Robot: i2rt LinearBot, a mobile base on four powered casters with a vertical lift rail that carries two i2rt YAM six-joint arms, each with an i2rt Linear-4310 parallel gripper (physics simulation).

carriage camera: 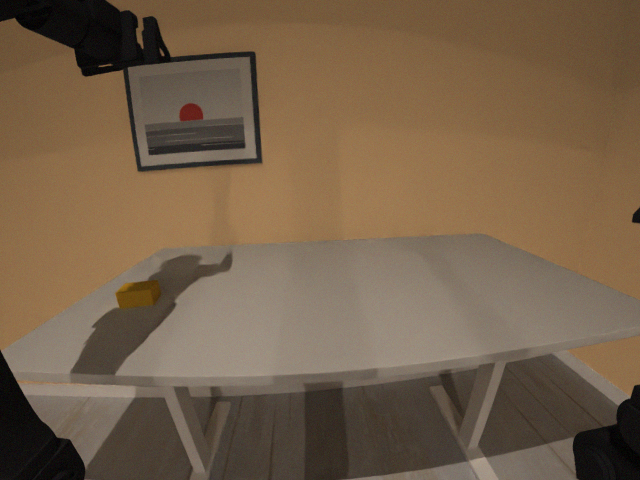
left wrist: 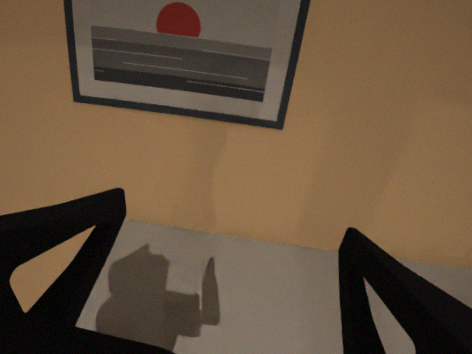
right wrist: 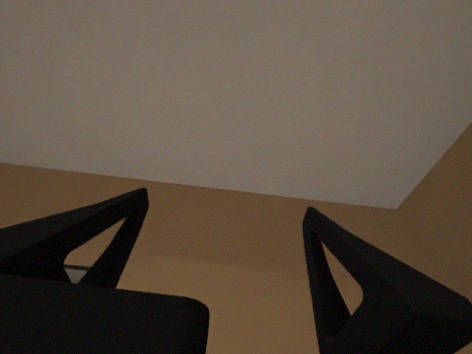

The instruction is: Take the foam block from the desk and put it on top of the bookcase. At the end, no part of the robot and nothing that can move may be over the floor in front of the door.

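Frame: origin at the left arm's base, x ahead, y left, z up, level; millimetres.
Where they show: left gripper, fingertip midpoint: (carriage camera: 145, 61) (left wrist: 232, 220); right gripper, fingertip midpoint: (right wrist: 226, 205).
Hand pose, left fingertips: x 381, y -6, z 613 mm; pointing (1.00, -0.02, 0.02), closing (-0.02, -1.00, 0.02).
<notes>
After its pixels a point has its place.
The yellow foam block (carriage camera: 138, 294) {z 115, x 447, y 160 mm} lies on the left part of the white desk (carriage camera: 351, 304) {z 80, x 437, y -385 mm}, in the carriage view; the desk's far part (left wrist: 270, 280) also shows in the left wrist view. My left gripper (carriage camera: 155, 38) (left wrist: 232, 220) {z 613, x 381, y -6 mm} is open and empty, raised high above the desk in front of the wall, well above the block. My right gripper (right wrist: 226, 205) {z 440, x 34, y -636 mm} is open and empty in the right wrist view, pointing at the wall and ceiling; a small dark part of it shows at the right edge of the carriage view. The bookcase and the door do not show.
A framed picture (carriage camera: 258, 108) {z 651, x 1017, y -83 mm} (left wrist: 180, 112) {z 436, x 990, y 180 mm} with a red sun hangs on the orange wall (carriage camera: 413, 129) {z 560, x 1075, y -757 mm} behind the desk. Desk legs (carriage camera: 188, 428) {z -539, x 549, y 226 mm} (carriage camera: 485, 405) {z -546, x 590, y -985 mm} stand on the plank floor below. Dark arm parts show at both lower corners of the carriage view. Arm shadows fall across the desk's left part.
</notes>
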